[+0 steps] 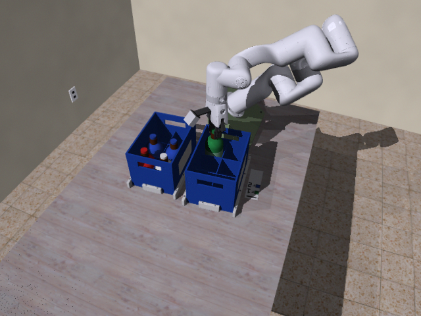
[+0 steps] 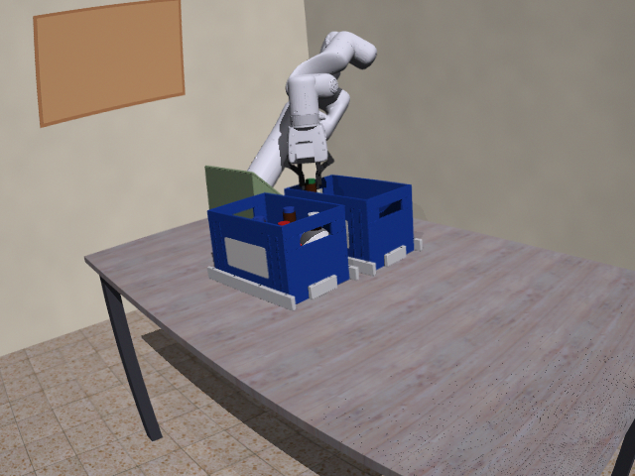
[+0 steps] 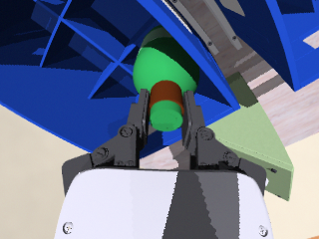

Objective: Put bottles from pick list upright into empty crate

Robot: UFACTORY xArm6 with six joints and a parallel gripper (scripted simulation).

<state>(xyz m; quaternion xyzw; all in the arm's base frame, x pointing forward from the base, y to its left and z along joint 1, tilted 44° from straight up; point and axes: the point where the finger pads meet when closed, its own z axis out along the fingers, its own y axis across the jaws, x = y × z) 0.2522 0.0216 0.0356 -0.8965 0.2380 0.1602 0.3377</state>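
Right now the green-labelled bottle is 7 cm below my hand. The rest, counted from my hand: white-labelled bottle: 19 cm ahead, 11 cm to the right, 10 cm below; blue-labelled bottle: 13 cm to the right, 11 cm ahead, 10 cm below; pick list: 19 cm to the left, 19 cm below, 2 cm ahead.
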